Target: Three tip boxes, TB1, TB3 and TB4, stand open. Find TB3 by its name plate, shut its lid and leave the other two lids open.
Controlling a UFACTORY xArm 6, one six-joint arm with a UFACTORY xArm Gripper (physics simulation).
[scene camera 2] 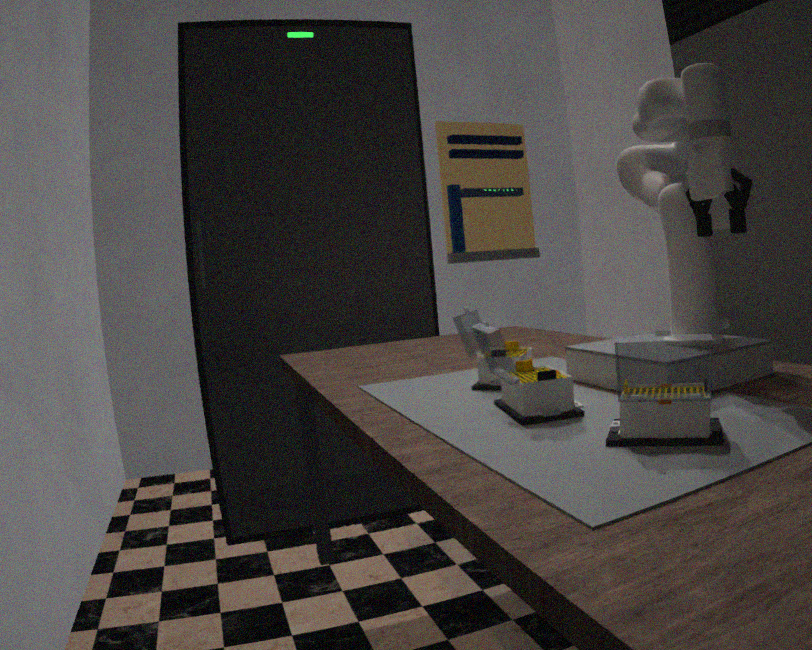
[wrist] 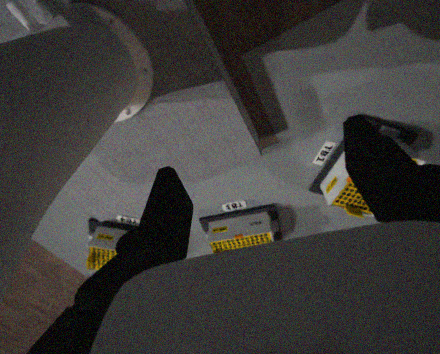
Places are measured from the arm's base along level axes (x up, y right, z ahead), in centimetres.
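Where they show: gripper, between the fingertips: (scene camera 2: 721,234) (wrist: 258,166); arm's base, origin of its link: (wrist: 98,68).
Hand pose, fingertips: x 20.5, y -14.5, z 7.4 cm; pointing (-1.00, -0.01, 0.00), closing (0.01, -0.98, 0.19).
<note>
Things, the pixels of their centre, and the offset from my fingertips. "pt": a spot on its surface instead. Level surfaces: height alone.
- TB4, middle of its body: (scene camera 2: 512,365) (wrist: 122,249) dx -23.6, dy +38.2, dz +22.0 cm
- TB1, a spot on its surface: (wrist: 336,186) pt dx -22.2, dy -5.3, dz +25.1 cm
- back box, a spot on its surface: (scene camera 2: 487,371) pt dx -23.6, dy +36.4, dz +28.8 cm
- middle box, middle of its body: (scene camera 2: 542,389) (wrist: 241,236) dx -23.6, dy +14.5, dz +30.2 cm
- front box, middle of its body: (scene camera 2: 665,408) (wrist: 360,172) dx -23.6, dy -9.5, dz +25.3 cm
- grey mat, height of its surface: dx -26.9 cm
- brown wooden table, height of its surface: dx -27.2 cm
My gripper (scene camera 2: 721,227) (wrist: 258,166) is open and empty, high above the mat. In the wrist view TB3 (wrist: 240,231) is a pale box with yellow tips, its name plate (wrist: 234,205) above it; it lies between the fingers' directions, nearer the left finger. TB4 (wrist: 104,237) is at the left, partly behind the left finger. TB1 (wrist: 336,186) stands turned at the right, partly behind the right finger. The lids are hidden there. In the scene view the back box (scene camera 2: 487,371), middle box (scene camera 2: 541,396) and front box (scene camera 2: 665,418) have raised clear lids; their name plates are unreadable.
The boxes stand on a grey mat (scene camera 2: 474,433) on the brown wooden table (scene camera 2: 677,562). A pale slab (scene camera 2: 595,369) under the arm's base lies behind the front box. A large dark door (scene camera 2: 304,203) and a yellow wall board (scene camera 2: 494,223) are beyond the table.
</note>
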